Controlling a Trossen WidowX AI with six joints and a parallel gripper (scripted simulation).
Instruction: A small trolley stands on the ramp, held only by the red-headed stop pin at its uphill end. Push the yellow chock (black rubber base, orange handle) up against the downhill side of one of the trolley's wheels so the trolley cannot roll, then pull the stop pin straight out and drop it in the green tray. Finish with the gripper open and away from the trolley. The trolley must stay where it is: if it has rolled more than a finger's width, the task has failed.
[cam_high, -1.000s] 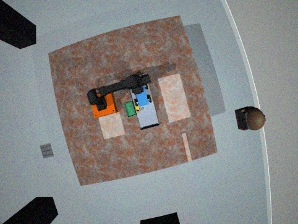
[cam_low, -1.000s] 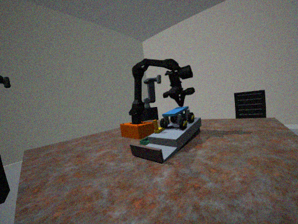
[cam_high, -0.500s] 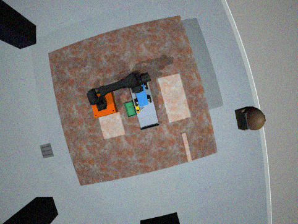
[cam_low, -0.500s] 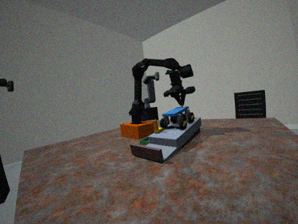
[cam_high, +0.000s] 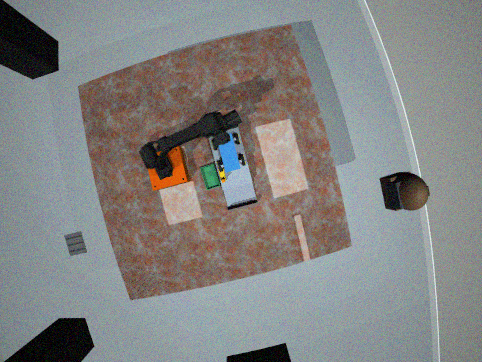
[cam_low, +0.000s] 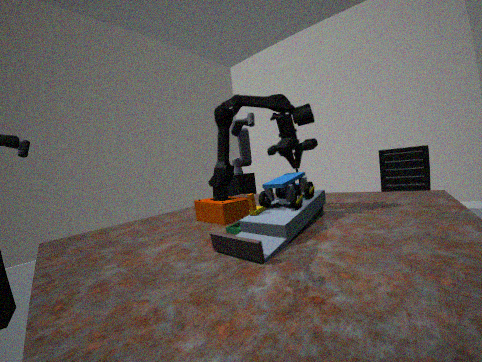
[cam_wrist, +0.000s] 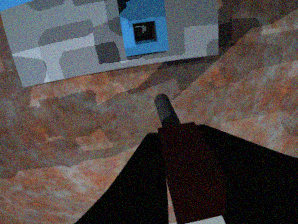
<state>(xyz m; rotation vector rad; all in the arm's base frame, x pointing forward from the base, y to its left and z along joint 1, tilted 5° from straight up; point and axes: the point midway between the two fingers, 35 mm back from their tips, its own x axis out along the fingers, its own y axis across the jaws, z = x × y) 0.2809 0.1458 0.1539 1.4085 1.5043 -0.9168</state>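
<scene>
My gripper tip is 23 cm to the left of the green tray, 19 cm above it and 8 cm past it. The rest, counted from my gripper tip: grey ramp (14 cm to the right, 13 cm below, 4 cm ahead); stop pin (right at my gripper tip); blue-topped trolley (13 cm to the right, 7 cm below, 4 cm ahead).
</scene>
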